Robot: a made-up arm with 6 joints. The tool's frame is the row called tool.
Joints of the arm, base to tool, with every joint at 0 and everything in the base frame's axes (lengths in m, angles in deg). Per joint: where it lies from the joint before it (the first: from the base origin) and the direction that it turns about. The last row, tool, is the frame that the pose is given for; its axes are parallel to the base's.
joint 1: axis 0 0 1 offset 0 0 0.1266
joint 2: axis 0 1 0 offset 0 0 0
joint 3: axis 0 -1 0 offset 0 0 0.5
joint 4: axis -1 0 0 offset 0 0 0
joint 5: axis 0 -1 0 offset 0.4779 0 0
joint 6: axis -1 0 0 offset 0 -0.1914 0
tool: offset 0 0 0
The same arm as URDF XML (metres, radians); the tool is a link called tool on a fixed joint. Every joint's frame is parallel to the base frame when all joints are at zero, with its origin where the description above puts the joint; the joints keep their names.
<robot name="arm">
<link name="base"/>
<link name="link1"/>
<link name="link2"/>
<link name="link3"/>
<link name="link4"/>
<link name="link5"/>
<link name="link6"/>
<link name="tool"/>
<joint name="joint 1" type="continuous"><parent link="base"/><child link="link1"/><origin xyz="0 0 0.1266"/><axis xyz="0 0 1"/></joint>
<joint name="joint 2" type="continuous"><parent link="link1"/><child link="link2"/><origin xyz="0 0 0"/><axis xyz="0 1 0"/></joint>
<joint name="joint 3" type="continuous"><parent link="link2"/><child link="link3"/><origin xyz="0 0 0.5"/><axis xyz="0 -1 0"/></joint>
<joint name="joint 4" type="continuous"><parent link="link3"/><child link="link4"/><origin xyz="0 0 0"/><axis xyz="-1 0 0"/></joint>
<joint name="joint 5" type="continuous"><parent link="link4"/><child link="link5"/><origin xyz="0.4779 0 0"/><axis xyz="0 -1 0"/></joint>
<joint name="joint 6" type="continuous"><parent link="link5"/><child link="link6"/><origin xyz="0 -0.1914 0"/><axis xyz="-1 0 0"/></joint>
<joint name="tool_joint" type="fixed"><parent link="link6"/><child link="tool"/><origin xyz="0 0 0"/></joint>
</robot>

